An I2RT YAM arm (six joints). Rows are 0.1 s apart.
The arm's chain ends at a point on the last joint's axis. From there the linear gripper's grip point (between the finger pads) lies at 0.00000 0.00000 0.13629 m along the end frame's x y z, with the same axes.
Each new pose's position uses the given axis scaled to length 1; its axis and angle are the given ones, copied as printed.
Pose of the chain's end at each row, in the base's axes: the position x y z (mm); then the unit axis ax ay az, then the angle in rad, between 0 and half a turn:
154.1 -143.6 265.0 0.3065 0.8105 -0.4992 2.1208
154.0 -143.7 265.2 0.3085 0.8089 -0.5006 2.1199
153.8 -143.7 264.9 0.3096 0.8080 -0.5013 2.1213
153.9 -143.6 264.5 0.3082 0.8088 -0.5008 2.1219
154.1 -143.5 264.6 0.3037 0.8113 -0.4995 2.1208
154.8 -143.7 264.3 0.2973 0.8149 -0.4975 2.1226
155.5 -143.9 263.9 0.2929 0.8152 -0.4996 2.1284
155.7 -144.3 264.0 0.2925 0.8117 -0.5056 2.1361
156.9 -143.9 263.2 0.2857 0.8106 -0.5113 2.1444
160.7 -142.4 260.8 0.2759 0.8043 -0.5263 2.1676
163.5 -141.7 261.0 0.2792 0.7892 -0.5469 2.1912
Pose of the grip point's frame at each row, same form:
216.5 -263.2 245.5 0.3065 0.8105 -0.4992 2.1208
216.0 -263.5 246.0 0.3085 0.8089 -0.5006 2.1199
215.4 -263.7 245.8 0.3096 0.8080 -0.5013 2.1213
215.8 -263.5 245.2 0.3082 0.8088 -0.5008 2.1219
216.9 -262.9 245.1 0.3037 0.8113 -0.4995 2.1208
218.7 -262.4 244.3 0.2973 0.8149 -0.4975 2.1226
219.3 -262.7 243.8 0.2929 0.8152 -0.4996 2.1284
218.2 -263.9 244.5 0.2925 0.8117 -0.5056 2.1361
219.0 -263.7 244.2 0.2857 0.8106 -0.5113 2.1444
220.5 -263.6 243.2 0.2759 0.8043 -0.5263 2.1676
218.1 -265.7 246.2 0.2792 0.7892 -0.5469 2.1912

